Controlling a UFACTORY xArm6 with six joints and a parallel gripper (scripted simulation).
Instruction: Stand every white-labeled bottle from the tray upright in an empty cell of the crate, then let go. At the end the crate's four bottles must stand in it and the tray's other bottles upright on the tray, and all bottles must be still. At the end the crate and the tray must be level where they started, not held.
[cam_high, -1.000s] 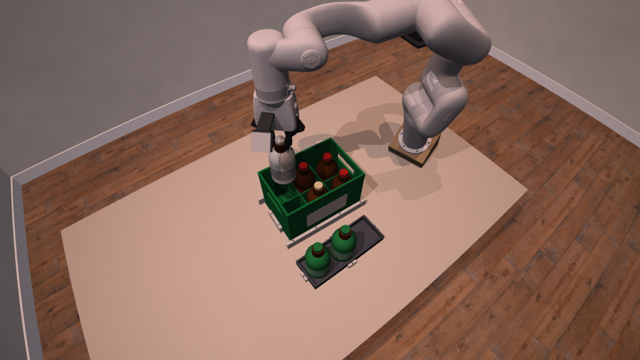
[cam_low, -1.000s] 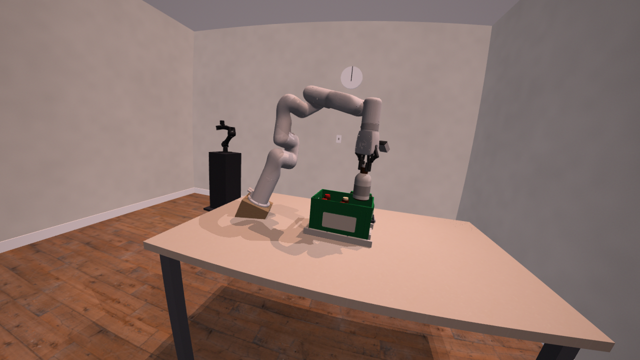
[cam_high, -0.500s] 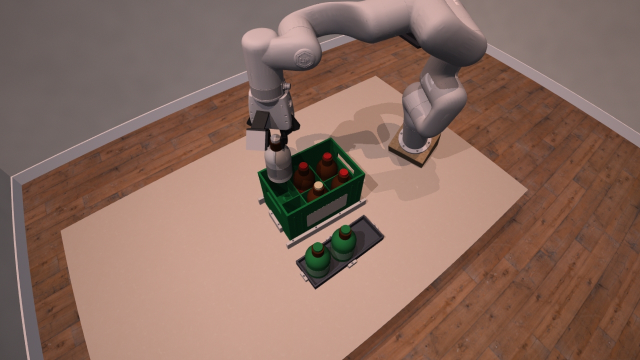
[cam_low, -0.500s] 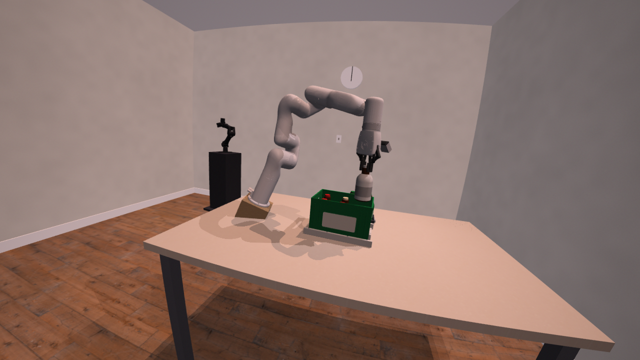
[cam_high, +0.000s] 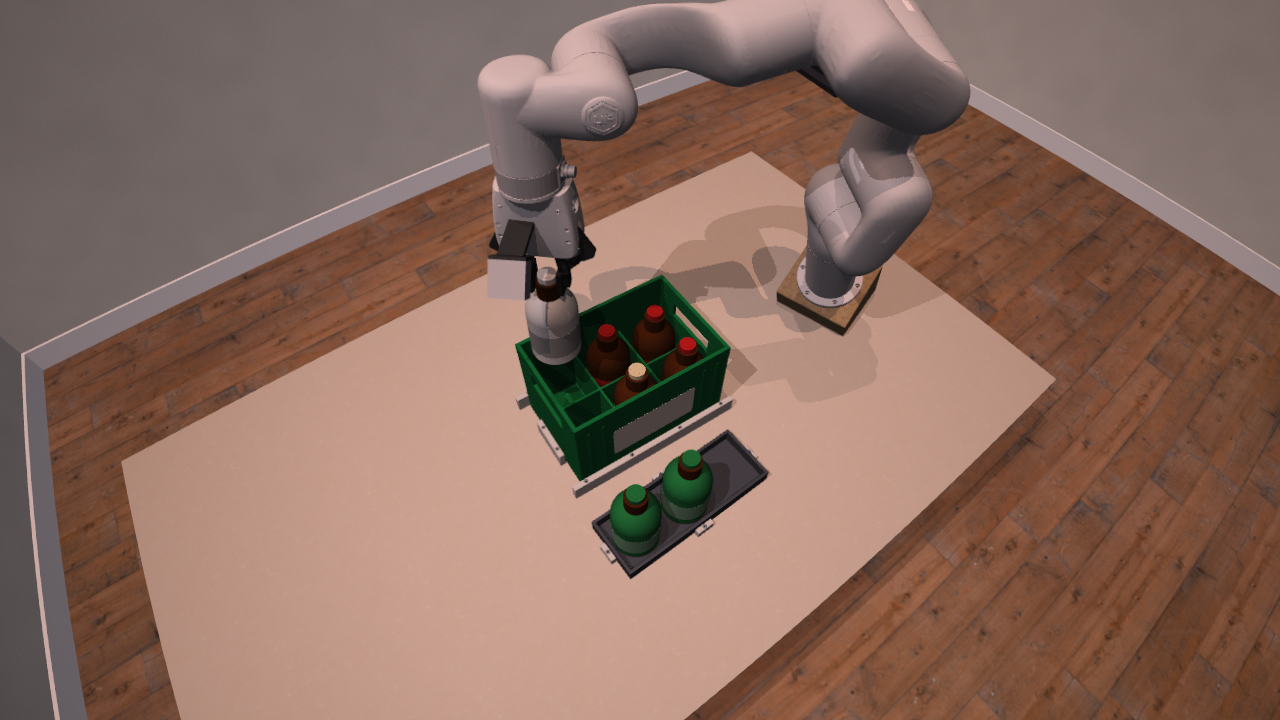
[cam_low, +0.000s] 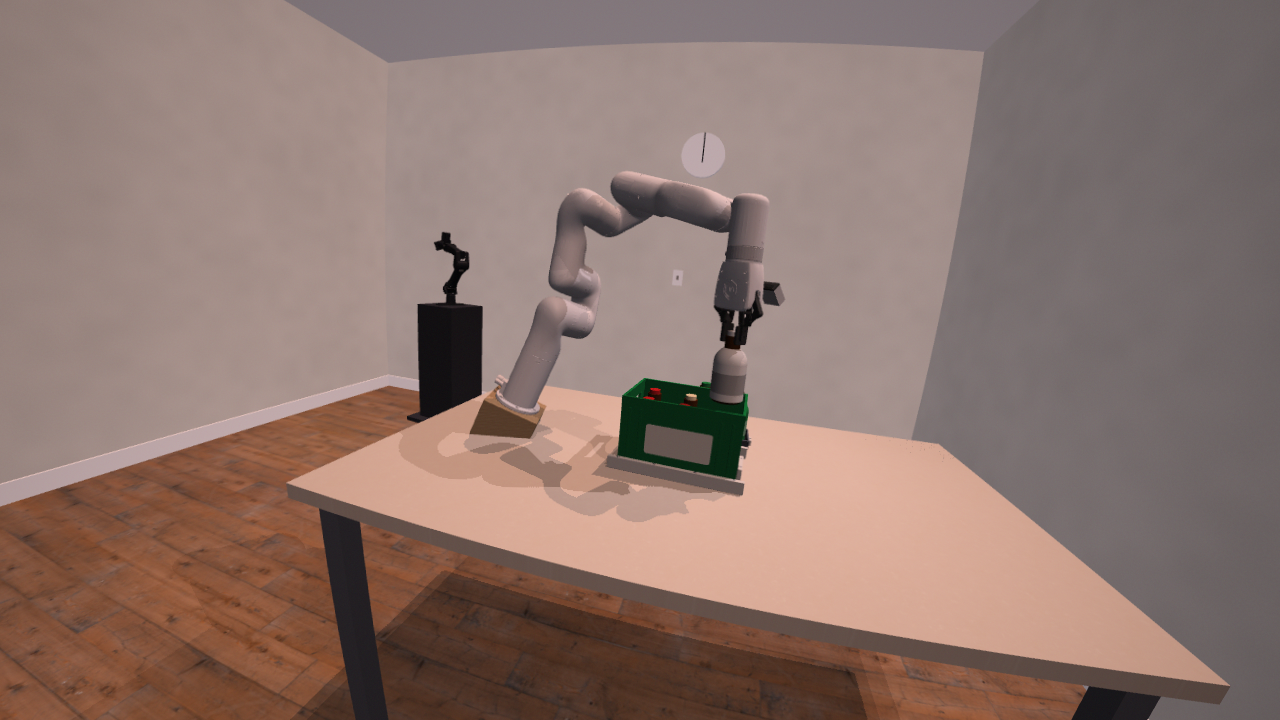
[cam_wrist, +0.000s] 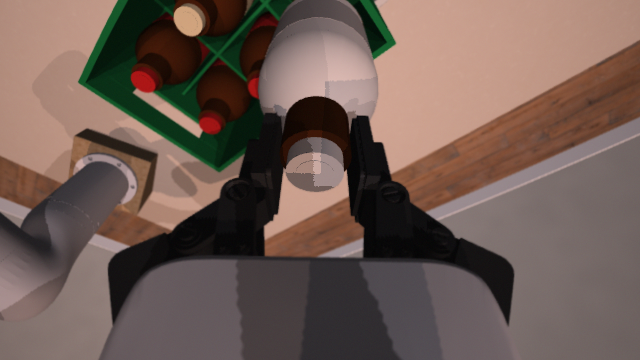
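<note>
Right now my hand is 70 mm above the white-labeled bottle. Also, from my hand: tray 320 mm below, 240 mm to the left, 80 mm behind; then crate 250 mm below, 90 mm behind, 40 mm to the left.
</note>
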